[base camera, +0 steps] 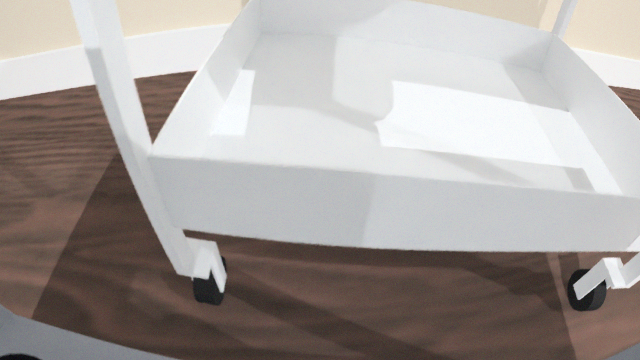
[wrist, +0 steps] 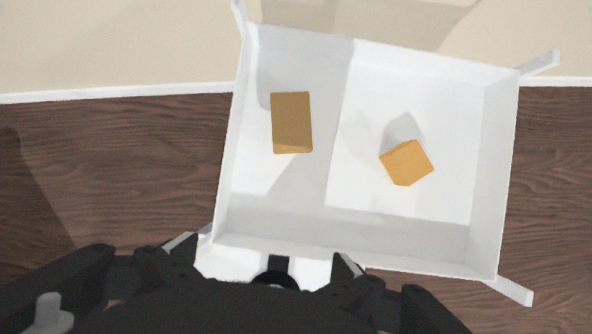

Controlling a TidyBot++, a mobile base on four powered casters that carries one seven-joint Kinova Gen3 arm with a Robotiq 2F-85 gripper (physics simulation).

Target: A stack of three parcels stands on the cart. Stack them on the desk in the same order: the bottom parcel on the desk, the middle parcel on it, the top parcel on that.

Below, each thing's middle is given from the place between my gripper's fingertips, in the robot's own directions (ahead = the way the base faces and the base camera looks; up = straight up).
I see the parcel (wrist: 407, 163) 24 cm below my hand, 19 cm to the right of it and 10 cm ahead of it.
